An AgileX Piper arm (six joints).
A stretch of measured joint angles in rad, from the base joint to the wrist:
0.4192, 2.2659, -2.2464, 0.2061, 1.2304, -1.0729
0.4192, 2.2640, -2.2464, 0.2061, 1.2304, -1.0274
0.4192, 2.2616, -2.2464, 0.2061, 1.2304, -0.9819
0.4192, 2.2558, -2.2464, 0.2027, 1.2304, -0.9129
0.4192, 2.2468, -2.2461, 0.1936, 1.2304, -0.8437
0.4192, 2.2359, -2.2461, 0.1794, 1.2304, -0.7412
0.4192, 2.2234, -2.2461, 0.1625, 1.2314, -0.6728
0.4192, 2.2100, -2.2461, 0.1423, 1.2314, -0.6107
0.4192, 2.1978, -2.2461, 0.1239, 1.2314, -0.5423
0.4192, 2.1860, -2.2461, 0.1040, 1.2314, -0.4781
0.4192, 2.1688, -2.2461, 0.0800, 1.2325, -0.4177
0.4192, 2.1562, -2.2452, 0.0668, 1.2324, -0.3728
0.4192, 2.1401, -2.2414, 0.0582, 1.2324, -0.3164
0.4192, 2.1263, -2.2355, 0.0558, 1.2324, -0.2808
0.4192, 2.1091, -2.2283, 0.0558, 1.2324, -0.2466
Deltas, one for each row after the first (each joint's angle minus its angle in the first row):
0.0000, -0.0019, 0.0000, 0.0000, 0.0000, 0.0455
0.0000, -0.0043, 0.0000, 0.0000, 0.0000, 0.0910
0.0000, -0.0101, 0.0000, -0.0034, 0.0000, 0.1600
0.0000, -0.0191, 0.0003, -0.0125, 0.0000, 0.2292
0.0000, -0.0300, 0.0003, -0.0267, 0.0000, 0.3317
0.0000, -0.0425, 0.0003, -0.0436, 0.0010, 0.4001
0.0000, -0.0559, 0.0003, -0.0638, 0.0010, 0.4622
0.0000, -0.0681, 0.0003, -0.0822, 0.0010, 0.5306
0.0000, -0.0799, 0.0003, -0.1021, 0.0010, 0.5948
0.0000, -0.0971, 0.0003, -0.1261, 0.0021, 0.6552
0.0000, -0.1097, 0.0012, -0.1393, 0.0020, 0.7001
0.0000, -0.1258, 0.0050, -0.1479, 0.0020, 0.7565
0.0000, -0.1396, 0.0109, -0.1503, 0.0020, 0.7921
0.0000, -0.1568, 0.0181, -0.1503, 0.0020, 0.8263

